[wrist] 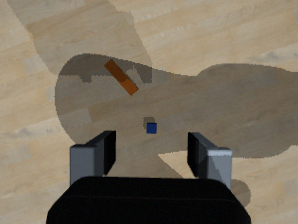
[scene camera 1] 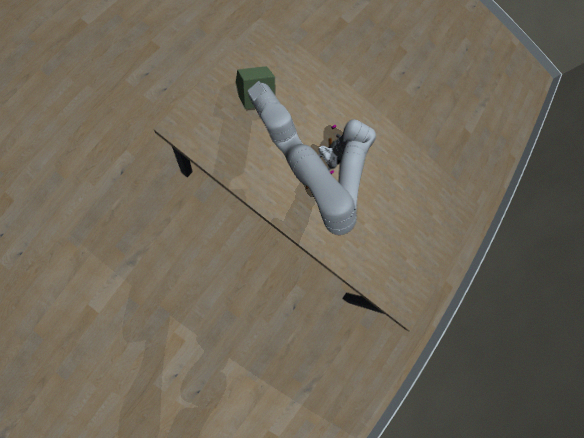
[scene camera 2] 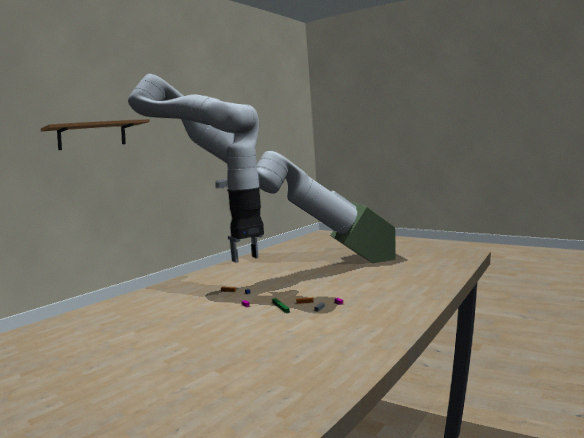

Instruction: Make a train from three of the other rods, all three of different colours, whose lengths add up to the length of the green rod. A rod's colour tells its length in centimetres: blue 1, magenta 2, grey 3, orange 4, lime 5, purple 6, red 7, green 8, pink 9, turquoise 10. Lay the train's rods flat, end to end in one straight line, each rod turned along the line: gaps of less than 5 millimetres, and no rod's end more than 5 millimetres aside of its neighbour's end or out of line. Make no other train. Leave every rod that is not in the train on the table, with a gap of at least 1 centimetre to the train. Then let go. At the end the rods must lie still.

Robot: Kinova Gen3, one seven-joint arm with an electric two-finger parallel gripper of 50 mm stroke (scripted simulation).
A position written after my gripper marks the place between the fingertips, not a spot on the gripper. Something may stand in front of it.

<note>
I see my gripper (scene camera 2: pixel 245 259).
My gripper also shows in the wrist view (wrist: pixel 151 146).
</note>
